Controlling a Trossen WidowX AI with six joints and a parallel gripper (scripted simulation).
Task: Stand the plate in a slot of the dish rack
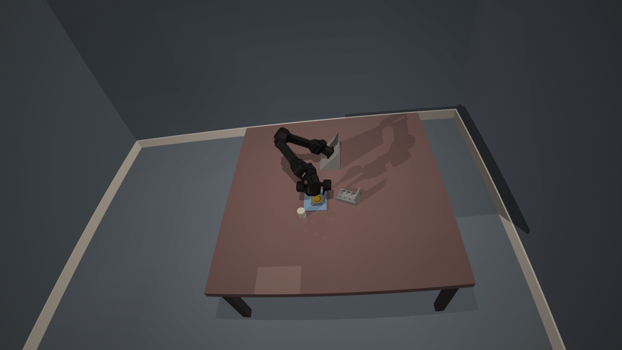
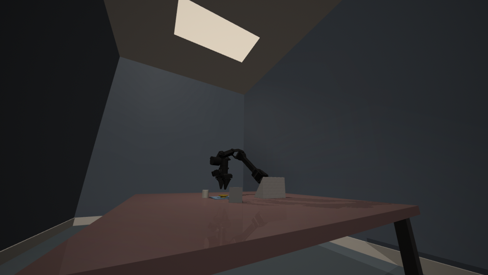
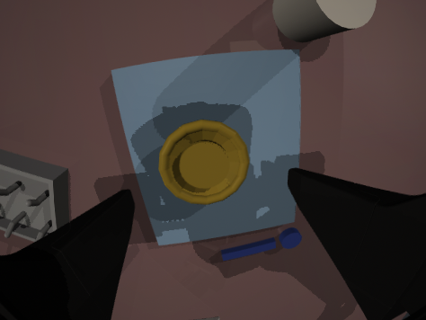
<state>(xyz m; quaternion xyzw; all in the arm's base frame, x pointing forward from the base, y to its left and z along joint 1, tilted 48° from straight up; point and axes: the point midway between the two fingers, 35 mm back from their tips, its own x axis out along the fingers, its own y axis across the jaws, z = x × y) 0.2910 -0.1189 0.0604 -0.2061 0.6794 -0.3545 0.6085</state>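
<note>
The yellow plate is 40 mm below my gripper tip. The rest, counted from my gripper tip: white cup: 90 mm to the right, 80 mm ahead, 30 mm below; then blue mat: 50 mm below, 10 mm to the right, 10 mm behind; then blue spoon: 110 mm behind, 50 mm below, 40 mm to the right.
</note>
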